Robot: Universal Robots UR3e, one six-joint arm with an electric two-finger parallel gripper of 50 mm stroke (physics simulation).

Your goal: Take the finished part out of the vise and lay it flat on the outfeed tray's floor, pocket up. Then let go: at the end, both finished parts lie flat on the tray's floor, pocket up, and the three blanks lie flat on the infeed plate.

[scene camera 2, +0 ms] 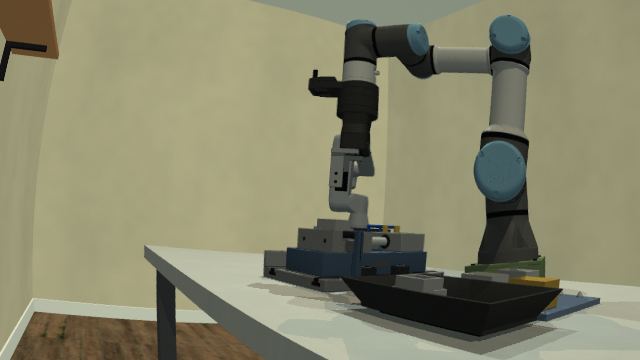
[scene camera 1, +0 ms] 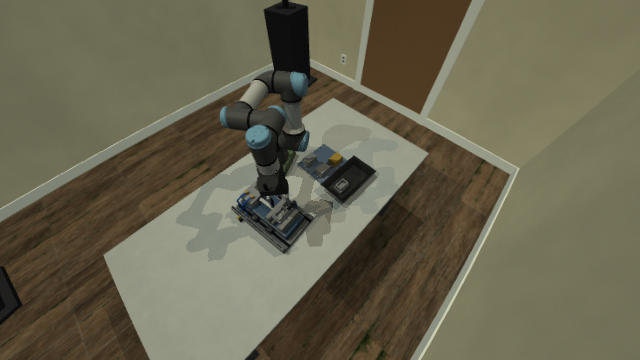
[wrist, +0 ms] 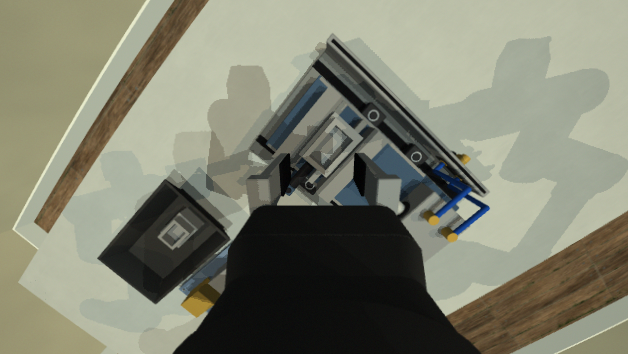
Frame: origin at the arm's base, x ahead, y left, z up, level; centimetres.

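Seen in the pictures: gripper, fingertip midpoint: [scene camera 2: 338, 189] [scene camera 1: 280, 204] [wrist: 322, 166]; arm's base, origin of the base link: [scene camera 2: 508, 260].
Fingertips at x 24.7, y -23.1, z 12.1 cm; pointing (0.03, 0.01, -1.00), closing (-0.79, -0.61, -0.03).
Offsets run from my fingertips to a thing's top centre. "spot": to the spot under its first point.
A finished grey part @(dz -5.3, dx -0.2, dy -0.9 cm) [scene camera 1: 281, 214] [wrist: 334, 145] sits pocket up between the jaws of the vise @(dz -6.9, dx -7.0, dy -0.6 cm) [scene camera 1: 287, 223] [scene camera 2: 320, 262] [wrist: 295, 122]. My gripper [scene camera 1: 280, 201] [scene camera 2: 355, 181] [wrist: 322, 166] is open and empty, pointing down above the vise, clear of the part. The other finished part @(dz -12.1, dx +10.7, dy +27.3 cm) [scene camera 1: 341, 185] [scene camera 2: 419, 282] [wrist: 178, 231] lies pocket up in the black outfeed tray [scene camera 1: 361, 185] [scene camera 2: 430, 312] [wrist: 122, 272]. Two grey blanks @(dz -12.4, dx -10.2, dy +31.9 cm) [scene camera 1: 310, 160] @(dz -12.4, dx -1.3, dy +30.3 cm) [scene camera 1: 324, 169] and a yellow one @(dz -12.4, dx +0.5, dy +39.1 cm) [scene camera 1: 335, 159] [scene camera 2: 542, 287] [wrist: 200, 300] lie on the blue infeed plate @(dz -16.0, dx -4.7, dy +35.6 cm) [scene camera 1: 325, 149] [scene camera 2: 570, 305]. My gripper body hides most of the plate in the wrist view.
The vise stands in a grey frame with a raised rail @(spot: dz -11.8, dx -6.5, dy -9.5 cm) [wrist: 410, 117] along one side. Blue tubes [scene camera 1: 244, 200] [wrist: 472, 220] with yellow ends rise at one end. The green arm base [scene camera 2: 505, 266] is near the infeed plate. The tray's sloped walls stand beside that plate.
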